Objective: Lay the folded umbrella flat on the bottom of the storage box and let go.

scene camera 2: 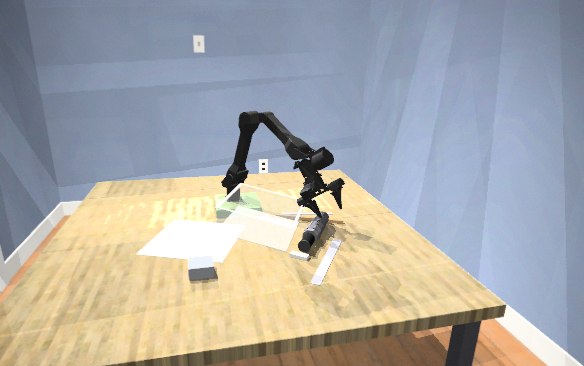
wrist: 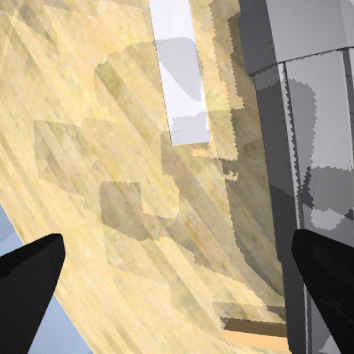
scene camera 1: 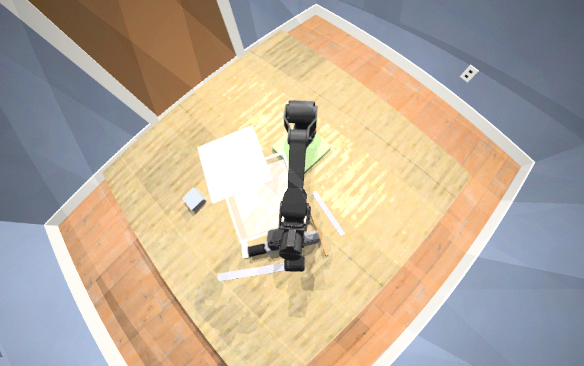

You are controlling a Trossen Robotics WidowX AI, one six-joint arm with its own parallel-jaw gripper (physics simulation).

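The folded umbrella, grey with a black handle, lies on the table outside the storage box, beside its near end. The storage box is whitish and see-through, with an open top; the arm covers part of it in scene camera 1. My gripper is open and empty, pointing down at the umbrella's far end. In the wrist view the umbrella lies off to the right, under the right finger, with table between the fingers. Whether that finger touches it, I cannot tell.
A white sheet lies beside the box, near a grey block. White strips flank the umbrella. A thin orange-brown stick lies by its far end, a small white block by its handle.
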